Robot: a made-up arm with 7 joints. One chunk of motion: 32 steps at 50 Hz.
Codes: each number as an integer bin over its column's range. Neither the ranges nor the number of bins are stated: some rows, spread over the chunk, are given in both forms.
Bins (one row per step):
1: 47 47 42 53 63 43
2: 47 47 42 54 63 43
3: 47 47 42 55 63 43
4: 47 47 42 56 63 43
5: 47 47 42 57 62 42
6: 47 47 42 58 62 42
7: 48 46 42 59 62 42
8: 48 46 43 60 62 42
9: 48 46 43 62 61 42
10: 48 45 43 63 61 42
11: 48 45 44 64 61 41
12: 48 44 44 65 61 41
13: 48 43 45 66 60 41
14: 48 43 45 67 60 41
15: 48 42 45 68 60 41
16: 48 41 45 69 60 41
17: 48 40 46 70 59 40
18: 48 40 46 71 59 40
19: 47 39 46 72 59 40
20: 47 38 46 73 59 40
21: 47 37 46 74 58 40
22: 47 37 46 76 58 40
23: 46 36 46 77 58 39
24: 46 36 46 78 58 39
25: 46 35 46 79 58 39
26: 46 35 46 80 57 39
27: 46 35 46 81 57 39
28: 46 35 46 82 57 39
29: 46 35 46 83 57 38
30: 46 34 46 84 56 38
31: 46 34 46 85 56 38
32: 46 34 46 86 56 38
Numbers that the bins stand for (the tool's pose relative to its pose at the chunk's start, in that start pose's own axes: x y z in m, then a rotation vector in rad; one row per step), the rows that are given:
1: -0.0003 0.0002 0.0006 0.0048 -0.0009 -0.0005
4: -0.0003 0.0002 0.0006 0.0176 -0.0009 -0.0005
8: 0.0018 -0.0017 0.0025 0.0345 -0.0023 -0.0021
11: 0.0018 -0.0036 0.0044 0.0515 -0.0037 -0.0037
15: 0.0018 -0.0094 0.0064 0.0685 -0.0052 -0.0037
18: 0.0018 -0.0132 0.0083 0.0812 -0.0066 -0.0054
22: -0.0003 -0.0190 0.0083 0.1024 -0.0080 -0.0054
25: -0.0024 -0.0228 0.0083 0.1152 -0.0080 -0.0070
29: -0.0024 -0.0228 0.0083 0.1321 -0.0094 -0.0086
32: -0.0024 -0.0247 0.0083 0.1448 -0.0108 -0.0086
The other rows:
2: -0.0003 0.0002 0.0006 0.0091 -0.0009 -0.0005
3: -0.0003 0.0002 0.0006 0.0133 -0.0009 -0.0005
5: -0.0003 0.0002 0.0006 0.0218 -0.0023 -0.0021
6: -0.0003 0.0002 0.0006 0.0261 -0.0023 -0.0021
7: 0.0018 -0.0017 0.0006 0.0303 -0.0023 -0.0021
9: 0.0018 -0.0017 0.0025 0.0430 -0.0037 -0.0021
10: 0.0018 -0.0036 0.0025 0.0473 -0.0037 -0.0021
12: 0.0018 -0.0056 0.0044 0.0558 -0.0037 -0.0037
13: 0.0018 -0.0075 0.0064 0.0600 -0.0052 -0.0037
14: 0.0018 -0.0075 0.0064 0.0642 -0.0052 -0.0037
16: 0.0018 -0.0113 0.0064 0.0727 -0.0052 -0.0037
17: 0.0018 -0.0132 0.0083 0.0770 -0.0066 -0.0054
19: -0.0003 -0.0152 0.0083 0.0855 -0.0066 -0.0054
20: -0.0003 -0.0171 0.0083 0.0897 -0.0066 -0.0054
21: -0.0003 -0.0190 0.0083 0.0939 -0.0080 -0.0054
23: -0.0024 -0.0209 0.0083 0.1067 -0.0080 -0.0070
24: -0.0024 -0.0209 0.0083 0.1109 -0.0080 -0.0070
26: -0.0024 -0.0228 0.0083 0.1194 -0.0094 -0.0070
27: -0.0024 -0.0228 0.0083 0.1236 -0.0094 -0.0070
28: -0.0024 -0.0228 0.0083 0.1279 -0.0094 -0.0070
30: -0.0024 -0.0247 0.0083 0.1364 -0.0108 -0.0086
31: -0.0024 -0.0247 0.0083 0.1406 -0.0108 -0.0086

